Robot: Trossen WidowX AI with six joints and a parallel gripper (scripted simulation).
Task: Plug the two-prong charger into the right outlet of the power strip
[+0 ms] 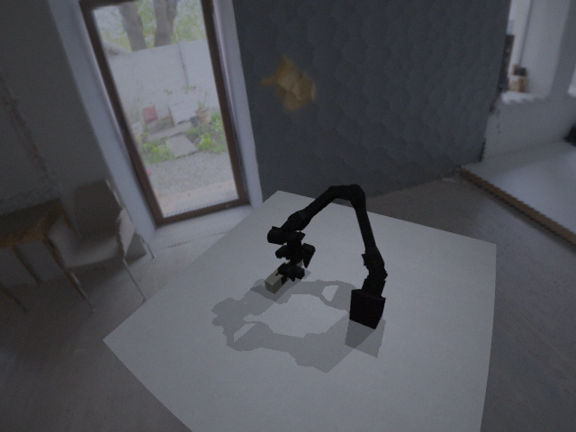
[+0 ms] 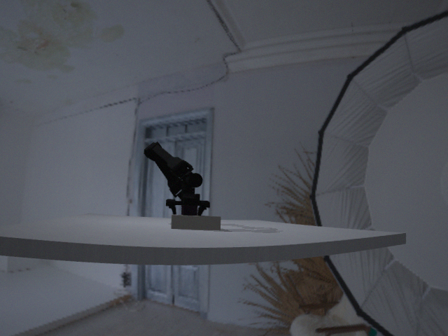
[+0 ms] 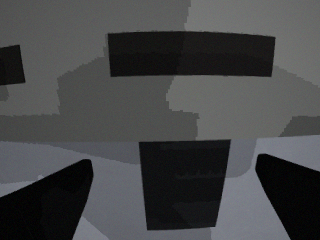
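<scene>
The black two-prong charger lies 30 mm ahead of my gripper tip and 10 mm above it.
</scene>
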